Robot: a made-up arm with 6 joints. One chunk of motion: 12 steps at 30 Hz.
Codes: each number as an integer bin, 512 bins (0 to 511) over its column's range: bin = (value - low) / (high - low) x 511, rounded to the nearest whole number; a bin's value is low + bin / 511 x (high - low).
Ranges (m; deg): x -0.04..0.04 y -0.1..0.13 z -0.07..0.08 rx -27..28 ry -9..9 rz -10..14
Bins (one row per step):
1: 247 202 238 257 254 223
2: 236 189 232 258 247 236
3: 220 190 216 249 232 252
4: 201 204 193 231 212 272
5: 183 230 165 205 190 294
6: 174 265 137 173 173 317
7: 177 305 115 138 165 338
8: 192 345 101 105 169 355
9: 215 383 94 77 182 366
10: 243 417 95 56 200 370
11: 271 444 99 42 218 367
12: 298 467 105 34 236 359
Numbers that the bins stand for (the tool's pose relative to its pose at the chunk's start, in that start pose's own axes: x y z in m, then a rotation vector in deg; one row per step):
1: -0.0013 -0.0091 -0.0001 0.66 -0.05 0.47
2: -0.0031 -0.0149 -0.0019 0.77 -0.30 1.08
3: -0.0056 -0.0145 -0.0066 -0.20 -0.83 1.84
4: -0.0085 -0.0082 -0.0133 -2.14 -1.53 2.77
5: -0.0114 0.0035 -0.0216 -4.94 -2.31 3.81
6: -0.0128 0.0193 -0.0298 -8.38 -2.91 4.89
7: -0.0123 0.0373 -0.0362 -12.15 -3.19 5.87
8: -0.0099 0.0553 -0.0404 -15.70 -3.05 6.67
9: -0.0063 0.0724 -0.0424 -18.71 -2.59 7.19
10: -0.0020 0.0877 -0.0421 -20.97 -1.95 7.38
11: 0.0024 0.0998 -0.0409 -22.48 -1.32 7.24
12: 0.0067 0.1102 -0.0392 -23.34 -0.69 6.86

